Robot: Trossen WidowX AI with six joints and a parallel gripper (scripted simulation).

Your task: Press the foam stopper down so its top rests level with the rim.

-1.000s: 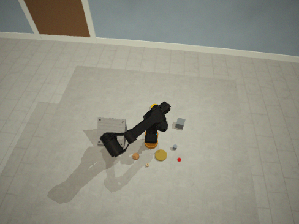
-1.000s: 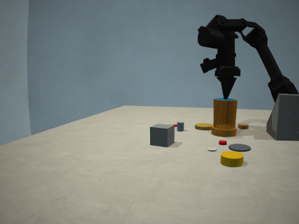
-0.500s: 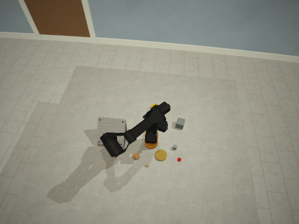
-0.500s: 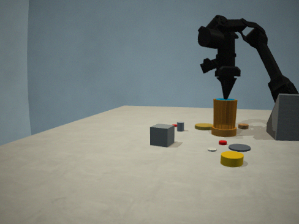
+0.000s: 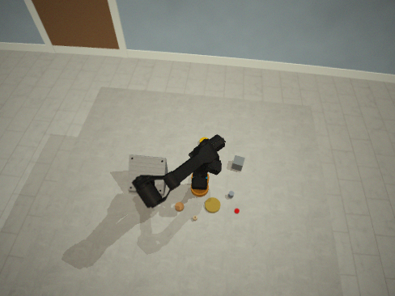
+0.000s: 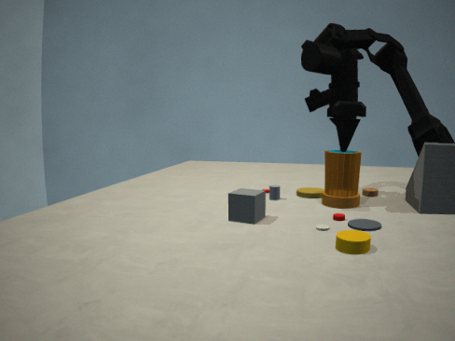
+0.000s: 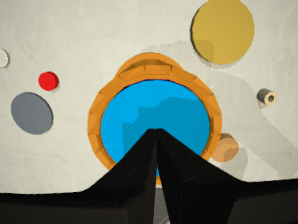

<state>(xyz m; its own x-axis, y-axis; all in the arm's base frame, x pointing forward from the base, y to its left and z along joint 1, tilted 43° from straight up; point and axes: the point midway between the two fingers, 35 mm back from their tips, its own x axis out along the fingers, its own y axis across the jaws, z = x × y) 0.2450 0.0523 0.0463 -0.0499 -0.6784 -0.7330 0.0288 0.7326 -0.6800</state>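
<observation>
Right now my hand is 40 mm above the blue foam stopper. Round my hand: red disc: 140 mm below, 120 mm to the left, 20 mm ahead; brown disc: 140 mm below, 100 mm to the right, 90 mm behind; mustard disc: 140 mm below, 80 mm to the right, 60 mm ahead.
</observation>
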